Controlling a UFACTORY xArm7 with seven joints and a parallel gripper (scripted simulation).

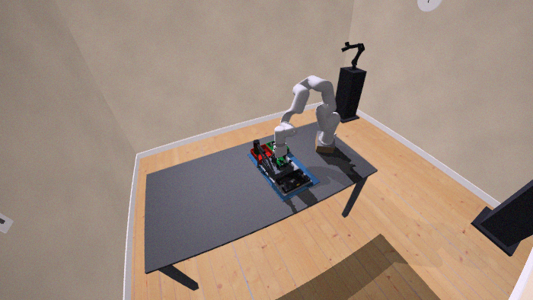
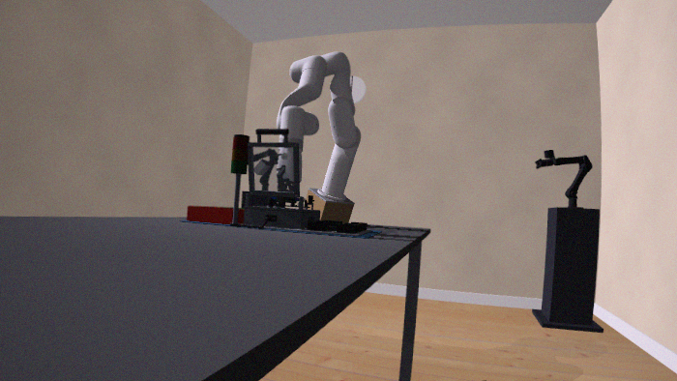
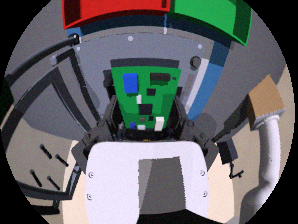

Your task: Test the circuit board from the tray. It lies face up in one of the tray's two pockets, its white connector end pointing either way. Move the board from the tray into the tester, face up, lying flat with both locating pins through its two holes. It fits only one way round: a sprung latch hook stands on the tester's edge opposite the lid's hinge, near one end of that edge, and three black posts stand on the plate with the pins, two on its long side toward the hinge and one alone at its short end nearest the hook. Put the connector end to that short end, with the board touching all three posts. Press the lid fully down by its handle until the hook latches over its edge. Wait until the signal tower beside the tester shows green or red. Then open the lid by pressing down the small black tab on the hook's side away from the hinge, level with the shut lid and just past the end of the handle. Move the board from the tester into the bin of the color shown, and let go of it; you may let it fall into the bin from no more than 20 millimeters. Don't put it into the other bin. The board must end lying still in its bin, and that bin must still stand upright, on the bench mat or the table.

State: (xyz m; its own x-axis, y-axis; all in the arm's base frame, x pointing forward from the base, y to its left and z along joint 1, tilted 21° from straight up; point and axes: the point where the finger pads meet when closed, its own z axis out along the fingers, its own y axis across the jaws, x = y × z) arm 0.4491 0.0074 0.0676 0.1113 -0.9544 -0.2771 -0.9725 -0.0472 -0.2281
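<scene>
Now: the green circuit board right at my hand. The rest, counted from my hand: red bin (19 cm to the right, 8 cm below, 7 cm ahead); then tester plate (2 cm below, 1 cm to the left, 1 cm ahead); then clear lid (12 cm ahead, 9 cm above, 1 cm to the left).
</scene>
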